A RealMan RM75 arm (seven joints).
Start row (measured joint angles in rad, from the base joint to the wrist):
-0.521 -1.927 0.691 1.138 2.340 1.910 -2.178
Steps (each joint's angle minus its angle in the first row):
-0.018 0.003 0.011 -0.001 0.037 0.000 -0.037
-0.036 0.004 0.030 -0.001 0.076 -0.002 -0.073
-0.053 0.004 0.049 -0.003 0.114 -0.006 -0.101
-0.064 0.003 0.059 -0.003 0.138 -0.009 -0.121
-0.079 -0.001 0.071 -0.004 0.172 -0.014 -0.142
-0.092 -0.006 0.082 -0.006 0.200 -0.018 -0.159
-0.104 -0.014 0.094 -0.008 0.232 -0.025 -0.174
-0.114 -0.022 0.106 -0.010 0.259 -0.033 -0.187
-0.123 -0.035 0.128 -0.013 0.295 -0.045 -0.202
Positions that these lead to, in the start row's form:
-0.539 -1.924 0.702 1.137 2.377 1.910 -2.215
-0.557 -1.923 0.721 1.137 2.416 1.908 -2.251
-0.574 -1.923 0.740 1.135 2.454 1.904 -2.279
-0.585 -1.924 0.750 1.135 2.478 1.901 -2.299
-0.600 -1.928 0.762 1.134 2.512 1.896 -2.320
-0.613 -1.933 0.773 1.132 2.540 1.892 -2.337
-0.625 -1.941 0.785 1.130 2.572 1.885 -2.352
-0.635 -1.949 0.797 1.128 2.599 1.877 -2.365
-0.644 -1.962 0.819 1.125 2.635 1.865 -2.380

